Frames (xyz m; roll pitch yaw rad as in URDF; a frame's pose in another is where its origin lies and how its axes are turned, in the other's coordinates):
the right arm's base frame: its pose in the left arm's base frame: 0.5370 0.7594 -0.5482 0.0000 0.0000 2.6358
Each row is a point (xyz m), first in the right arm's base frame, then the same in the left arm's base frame.
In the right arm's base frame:
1: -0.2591 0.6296 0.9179
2: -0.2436 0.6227 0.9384
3: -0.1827 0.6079 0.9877
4: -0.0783 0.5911 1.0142
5: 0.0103 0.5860 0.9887
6: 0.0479 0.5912 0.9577
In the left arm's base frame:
1: 0.4586 0.0831 0.3697
2: 0.4484 0.0966 0.3902
3: 0.4023 0.1391 0.4395
4: 0.3191 0.2044 0.4660
5: 0.2441 0.2518 0.4405
6: 0.2087 0.2654 0.4095

